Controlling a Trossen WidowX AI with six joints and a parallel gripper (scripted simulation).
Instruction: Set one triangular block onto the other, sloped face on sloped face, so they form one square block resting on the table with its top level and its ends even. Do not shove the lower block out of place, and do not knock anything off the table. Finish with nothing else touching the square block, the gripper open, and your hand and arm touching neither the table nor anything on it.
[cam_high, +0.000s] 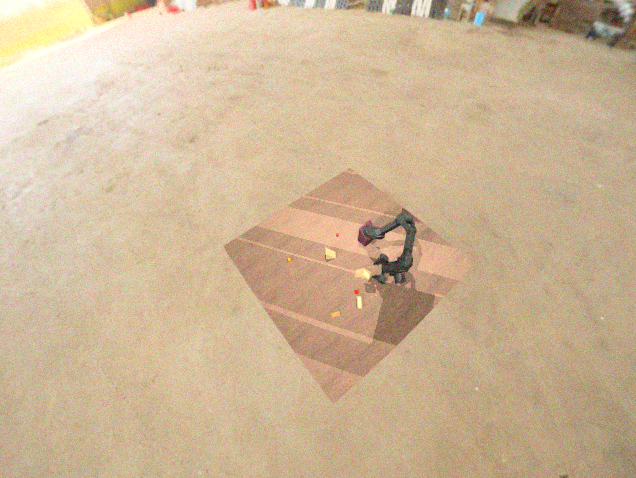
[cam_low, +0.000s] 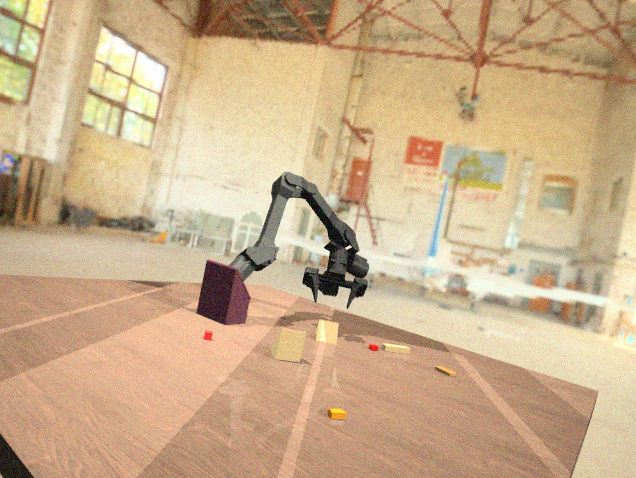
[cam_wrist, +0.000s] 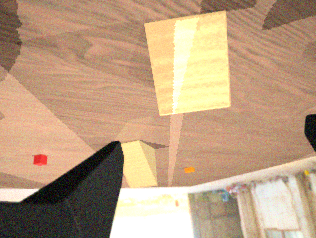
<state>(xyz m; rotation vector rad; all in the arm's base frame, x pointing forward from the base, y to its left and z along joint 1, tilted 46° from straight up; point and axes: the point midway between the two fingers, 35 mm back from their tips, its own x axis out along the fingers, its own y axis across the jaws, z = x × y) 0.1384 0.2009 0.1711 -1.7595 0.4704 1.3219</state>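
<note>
Right now the triangular block is 6 cm below my gripper tip, 4 cm to the right of it and 3 cm ahead of it. Round my gripper tip: red cube (40 cm to the right, 8 cm below, 1 cm behind); tan slab (17 cm ahead, 10 cm to the left, 8 cm below); orange piece (42 cm to the right, 38 cm ahead, 8 cm below).
</note>
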